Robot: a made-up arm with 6 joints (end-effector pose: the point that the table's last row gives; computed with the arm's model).
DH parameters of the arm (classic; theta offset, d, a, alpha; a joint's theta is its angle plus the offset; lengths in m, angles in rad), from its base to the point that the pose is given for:
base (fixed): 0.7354 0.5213 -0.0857 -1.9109
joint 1: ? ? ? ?
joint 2: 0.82 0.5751 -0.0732 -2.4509
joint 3: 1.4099 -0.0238 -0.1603 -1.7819
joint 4: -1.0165 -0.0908 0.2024 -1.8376
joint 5: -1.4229 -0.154 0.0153 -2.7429
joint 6: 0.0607 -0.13 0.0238 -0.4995
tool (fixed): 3.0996 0.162 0 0
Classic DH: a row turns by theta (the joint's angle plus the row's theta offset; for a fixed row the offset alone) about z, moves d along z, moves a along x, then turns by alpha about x.
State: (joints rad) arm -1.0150 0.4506 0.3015 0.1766 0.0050 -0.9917
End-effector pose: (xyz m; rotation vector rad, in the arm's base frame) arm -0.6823 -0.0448 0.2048 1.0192 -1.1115 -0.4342
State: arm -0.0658 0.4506 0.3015 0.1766 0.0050 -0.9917
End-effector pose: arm -0.7339 0.1026 0.6117 0.1347 -0.7170 -0.5888
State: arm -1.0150 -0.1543 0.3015 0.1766 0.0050 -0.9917
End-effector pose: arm -0.5917 -0.0338 0.3492 0.6808 -0.6042 -0.4173
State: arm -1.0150 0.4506 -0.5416 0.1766 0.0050 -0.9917
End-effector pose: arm -0.7233 0.0359 0.1021 1.3561 -1.5958 -1.0671
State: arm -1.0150 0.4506 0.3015 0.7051 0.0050 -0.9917
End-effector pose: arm -0.6360 0.0441 0.1262 0.5962 -1.5163 -0.4759
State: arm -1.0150 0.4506 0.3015 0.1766 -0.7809 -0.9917
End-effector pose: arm -0.6338 -0.0898 0.2332 0.7699 -1.2799 0.3771
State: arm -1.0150 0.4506 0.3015 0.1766 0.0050 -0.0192
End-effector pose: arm -0.6479 -0.0883 0.2566 0.5053 -1.0013 0.4582
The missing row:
joint 1: 1.5079 0.8861 -0.0445 -2.5313
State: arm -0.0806 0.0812 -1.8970 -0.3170 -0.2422 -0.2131
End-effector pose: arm -0.9106 0.2020 0.4065 -0.0630 -1.9727 -0.4649
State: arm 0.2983 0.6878 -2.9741 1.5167 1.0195 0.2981
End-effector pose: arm -0.6122 0.0594 0.5867 -0.0237 1.2544 1.8530
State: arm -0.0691 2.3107 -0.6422 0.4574 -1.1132 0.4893
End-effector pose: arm -0.7800 0.0634 0.1597 -1.4097 -1.9330 -0.1059
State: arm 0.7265 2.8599 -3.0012 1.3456 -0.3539 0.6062
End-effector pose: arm -0.6357 0.1067 0.4626 1.6205 -1.4247 -1.4600
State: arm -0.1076 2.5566 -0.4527 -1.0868 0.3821 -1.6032
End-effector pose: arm -0.6300 -0.1788 -0.0749 2.6513 -0.5110 0.4630
